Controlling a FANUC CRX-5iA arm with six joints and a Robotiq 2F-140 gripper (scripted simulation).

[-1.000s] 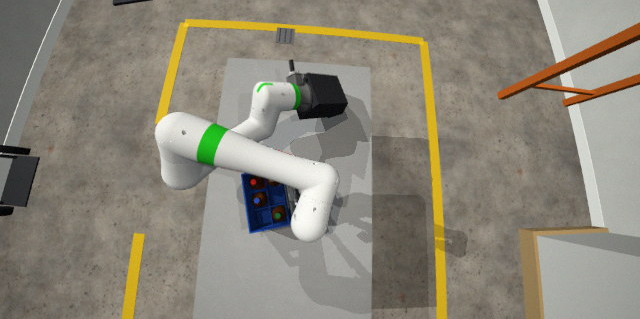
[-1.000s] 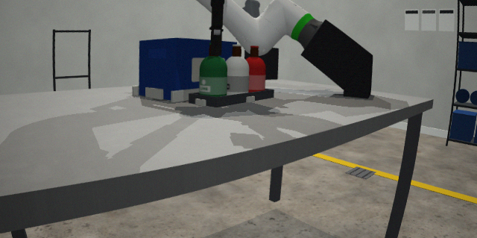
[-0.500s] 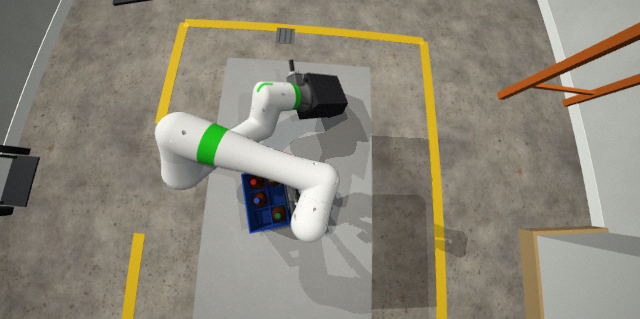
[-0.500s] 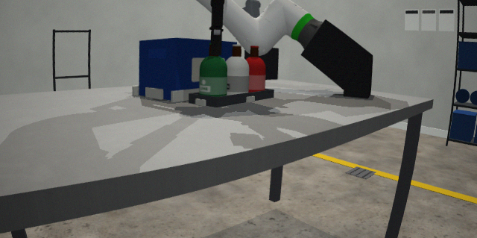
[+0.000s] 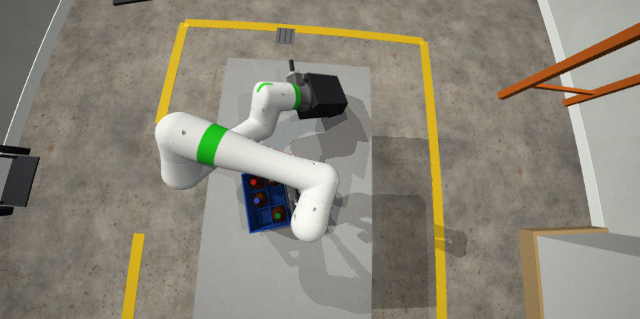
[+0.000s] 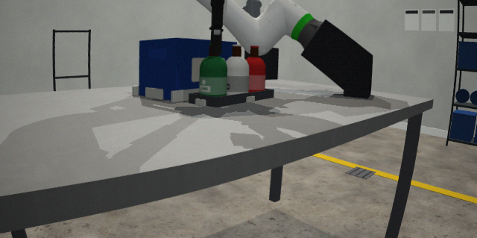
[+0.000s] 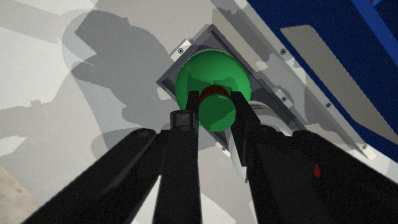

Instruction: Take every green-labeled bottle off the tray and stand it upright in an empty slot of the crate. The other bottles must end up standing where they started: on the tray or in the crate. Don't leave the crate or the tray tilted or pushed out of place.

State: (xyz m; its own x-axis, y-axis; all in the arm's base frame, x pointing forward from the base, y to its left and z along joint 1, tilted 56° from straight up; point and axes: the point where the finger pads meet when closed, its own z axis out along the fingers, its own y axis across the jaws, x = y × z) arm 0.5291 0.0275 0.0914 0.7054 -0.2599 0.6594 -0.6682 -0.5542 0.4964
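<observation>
My gripper is now 80 mm above the green-labeled bottle. Round my hand: dark tray (150 mm below, 90 mm behind); white bottle (90 mm behind, 80 mm below); red bottle (180 mm behind, 80 mm below).
</observation>
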